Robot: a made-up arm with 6 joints. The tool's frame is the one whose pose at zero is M.
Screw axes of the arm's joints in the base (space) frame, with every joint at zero. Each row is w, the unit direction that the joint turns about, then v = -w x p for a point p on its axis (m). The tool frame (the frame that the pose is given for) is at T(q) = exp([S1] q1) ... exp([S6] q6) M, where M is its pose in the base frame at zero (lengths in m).
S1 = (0, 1, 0, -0.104, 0, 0)
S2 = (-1, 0, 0, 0, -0.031, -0.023)
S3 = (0, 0, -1, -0.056, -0.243, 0)
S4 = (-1, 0, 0, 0, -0.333, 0.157)
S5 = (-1, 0, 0, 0, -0.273, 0.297)
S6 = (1, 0, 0, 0, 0.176, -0.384)
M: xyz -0.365 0.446 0.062 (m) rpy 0 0 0 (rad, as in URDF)
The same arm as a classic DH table. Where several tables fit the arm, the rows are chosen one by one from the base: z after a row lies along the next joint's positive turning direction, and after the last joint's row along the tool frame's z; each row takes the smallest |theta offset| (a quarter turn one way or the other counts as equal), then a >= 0, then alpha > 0; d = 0 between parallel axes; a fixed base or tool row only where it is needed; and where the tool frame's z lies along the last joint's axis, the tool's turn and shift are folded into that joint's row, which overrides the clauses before.
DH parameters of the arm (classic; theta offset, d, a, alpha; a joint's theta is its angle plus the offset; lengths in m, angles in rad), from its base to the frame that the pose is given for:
base (fixed): 0.0000 0.1040 0.0000 -1.5708
joint 1: 1.5708 -0.0230 0.0730 -1.5708
joint 2: -1.5708 0.2430 0.0790 -1.5708
joint 3: 0.0000 -0.3020 0.1010 1.5708
joint 4: 0.4049 0.0000 0.1523 0.0000
joint 5: 0.4348 0.0000 0.1303 3.1416
joint 6: 0.8397 -0.1220 0.0620 -1.5708
tool (fixed): -1.5708 -0.1140 0.0000 0.0000

